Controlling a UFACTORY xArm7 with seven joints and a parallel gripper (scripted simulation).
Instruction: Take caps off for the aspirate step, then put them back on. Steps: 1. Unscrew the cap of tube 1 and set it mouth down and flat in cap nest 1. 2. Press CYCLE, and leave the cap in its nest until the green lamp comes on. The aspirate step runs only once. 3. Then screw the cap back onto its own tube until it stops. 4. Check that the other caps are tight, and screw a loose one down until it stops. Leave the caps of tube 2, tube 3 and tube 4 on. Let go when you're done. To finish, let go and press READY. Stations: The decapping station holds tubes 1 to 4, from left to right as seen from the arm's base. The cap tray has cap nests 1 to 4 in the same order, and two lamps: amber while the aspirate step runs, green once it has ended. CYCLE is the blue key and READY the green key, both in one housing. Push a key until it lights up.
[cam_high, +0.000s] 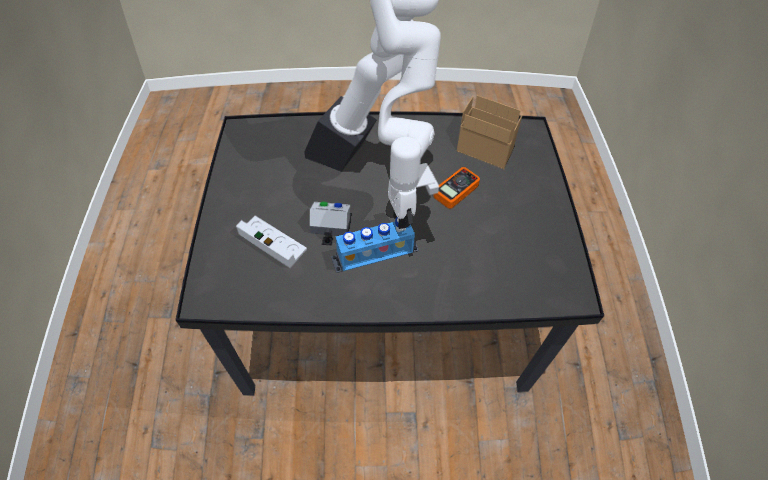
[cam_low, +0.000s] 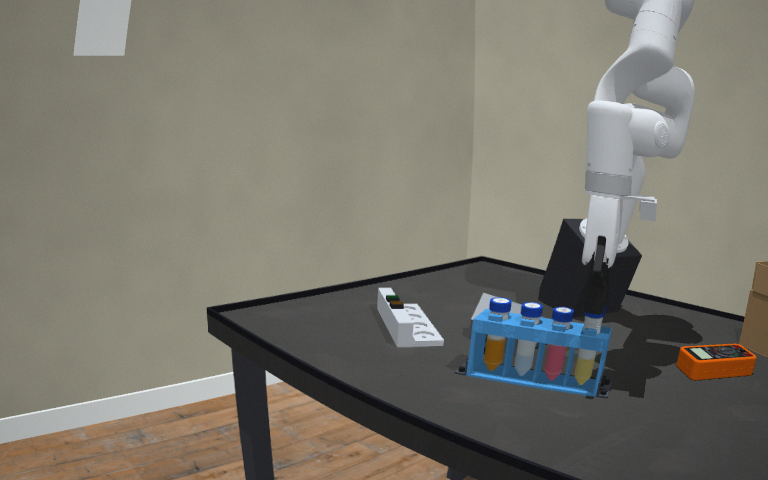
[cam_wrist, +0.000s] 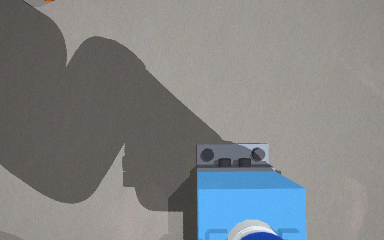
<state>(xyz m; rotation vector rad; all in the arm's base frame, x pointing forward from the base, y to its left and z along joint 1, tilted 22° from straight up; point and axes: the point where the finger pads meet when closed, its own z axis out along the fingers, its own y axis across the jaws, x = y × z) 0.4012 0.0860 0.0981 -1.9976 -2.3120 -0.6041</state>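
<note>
The grey key housing lies 12 cm behind my hand, 20 cm to the right of it and 10 cm below it. Round my hand: cap 1: 2 cm below.
</note>
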